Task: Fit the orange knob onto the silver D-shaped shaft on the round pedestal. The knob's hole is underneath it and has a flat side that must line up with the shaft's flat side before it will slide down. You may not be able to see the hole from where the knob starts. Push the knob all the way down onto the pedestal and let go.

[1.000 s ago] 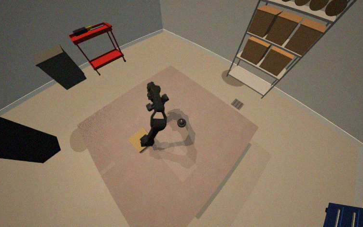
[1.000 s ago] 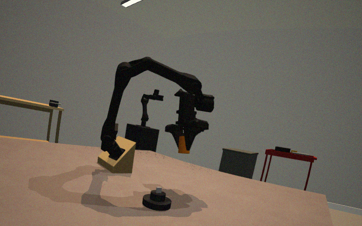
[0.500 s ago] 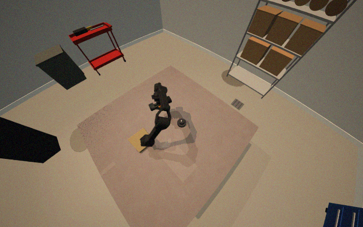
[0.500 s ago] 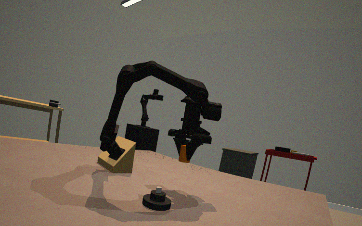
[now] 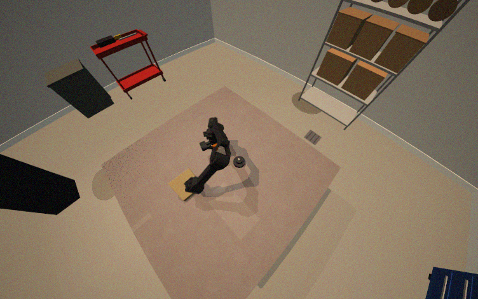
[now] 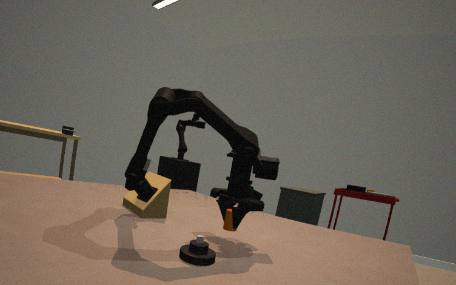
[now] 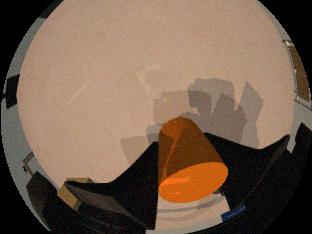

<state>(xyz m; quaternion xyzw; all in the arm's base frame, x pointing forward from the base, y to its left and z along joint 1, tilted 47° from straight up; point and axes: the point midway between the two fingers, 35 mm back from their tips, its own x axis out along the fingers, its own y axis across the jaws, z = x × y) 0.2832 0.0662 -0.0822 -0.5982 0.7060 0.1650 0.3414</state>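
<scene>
Right now the orange knob is 30 mm above my gripper tip. Also, from my gripper tip: round black pedestal 190 mm to the right, 60 mm ahead, 20 mm below.
</scene>
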